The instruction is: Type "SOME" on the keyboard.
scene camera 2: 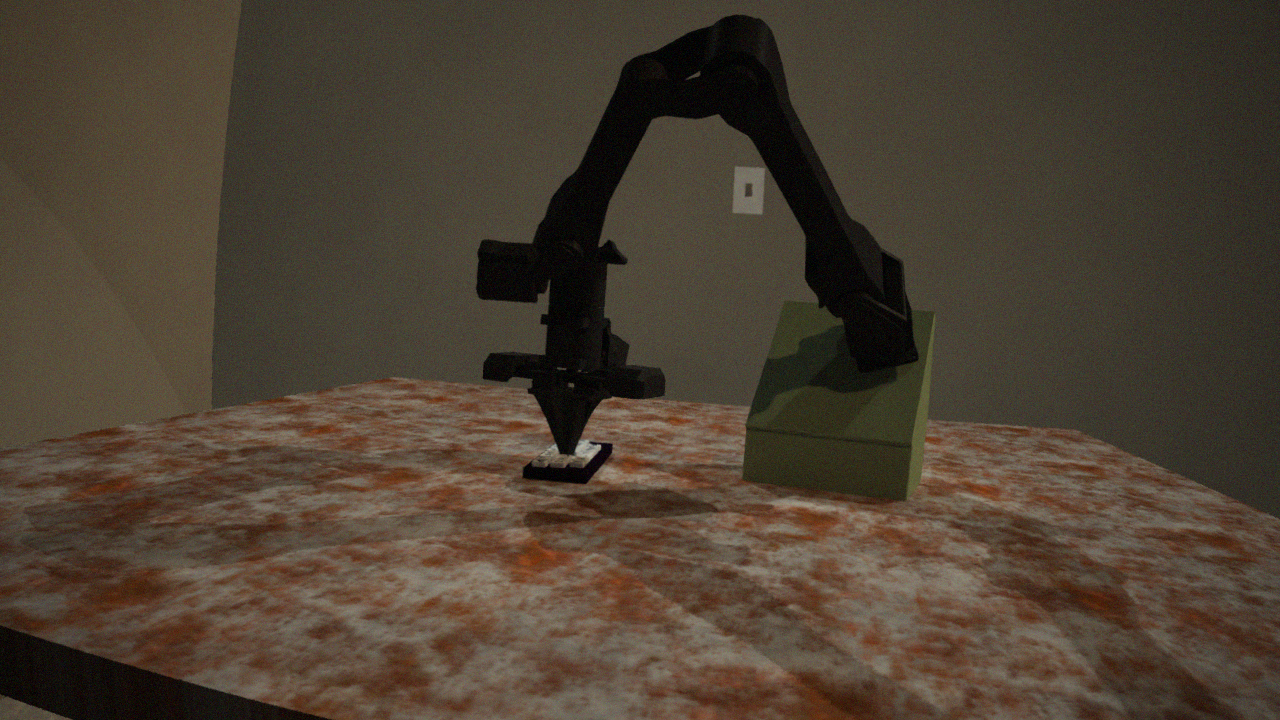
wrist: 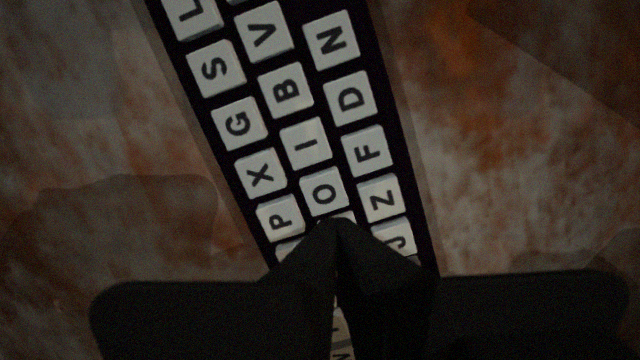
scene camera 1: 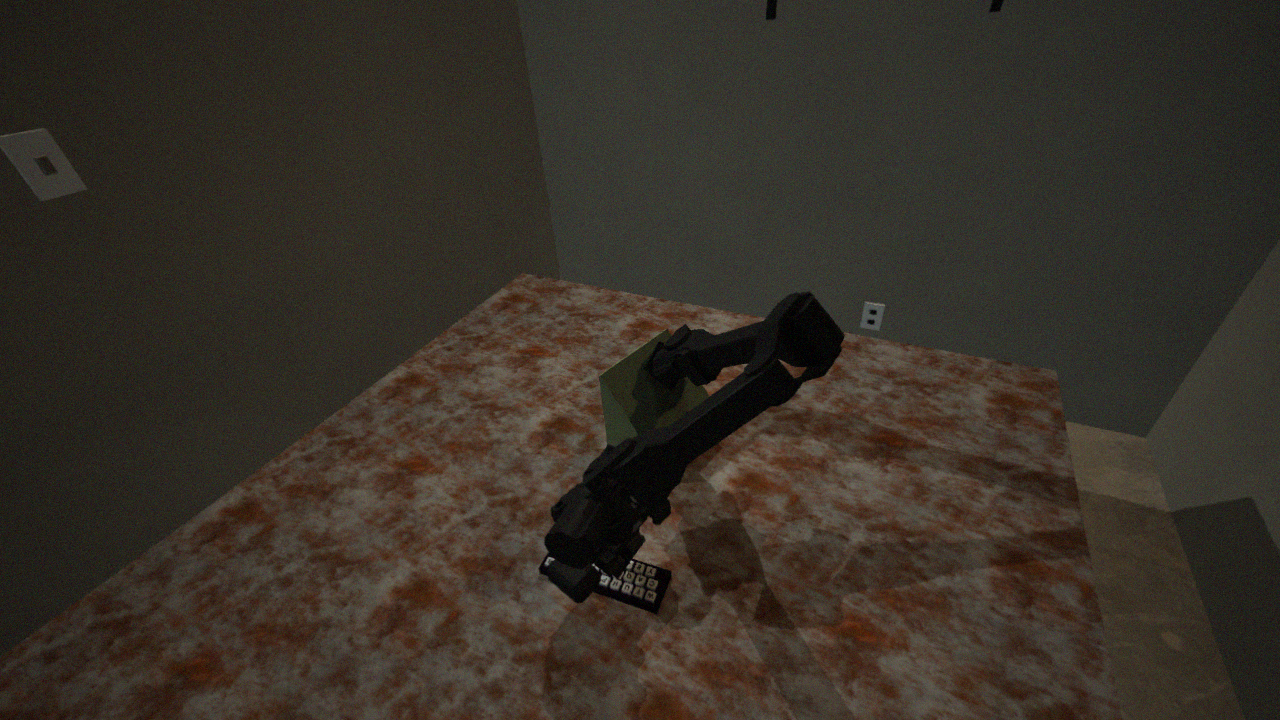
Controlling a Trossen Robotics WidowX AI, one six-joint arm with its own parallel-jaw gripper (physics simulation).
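Places are measured from the arm's base along level axes (x ahead, y left, z up), in metres.
Where they show: gripper, fingertip midpoint: (scene camera 2: pixel 566 457) (wrist: pixel 334 229) (scene camera 1: pixel 616 575); arm's base, link origin: (scene camera 2: pixel 882 344) (scene camera 1: pixel 665 366).
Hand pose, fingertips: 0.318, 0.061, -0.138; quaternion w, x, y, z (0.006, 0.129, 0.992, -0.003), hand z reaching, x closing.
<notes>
Each offset is from my fingertips to the top centre of the thing, as dx, dy, dz. Level surfaces: height alone.
The black keyboard {+0.000, -0.021, +0.005} (scene camera 1: pixel 657 605) (scene camera 2: pixel 556 474) (wrist: pixel 390 116) with white letter keys lies flat on the table. My gripper (scene camera 2: pixel 566 450) (wrist: pixel 334 229) is shut and empty, pointing down with its tips at a middle-row key {-0.002, +0.001, +0.001} (wrist: pixel 346 217) just below O. That key's letter is hidden, and whether the tips press it cannot be told. In the wrist view the O key {-0.001, -0.016, +0.005} (wrist: pixel 324 192) is uncovered just above the tips, and the S key {+0.020, -0.063, +0.005} (wrist: pixel 216 68) is in the left row further up. The M and E keys cannot be made out in the wrist view. In scene camera 1 the arm covers part of the keyboard.
A green slanted block (scene camera 1: pixel 617 394) (scene camera 2: pixel 827 465) stands under the arm's base. The table {dz -0.011} (scene camera 1: pixel 429 420) (scene camera 2: pixel 402 591) has a mottled orange and white top. Other keys around the tips include P {+0.017, -0.011, +0.005} (wrist: pixel 280 218), Z {-0.019, -0.009, +0.005} (wrist: pixel 382 198) and J {-0.020, +0.009, +0.005} (wrist: pixel 397 239). Wall plates are on the walls behind.
</notes>
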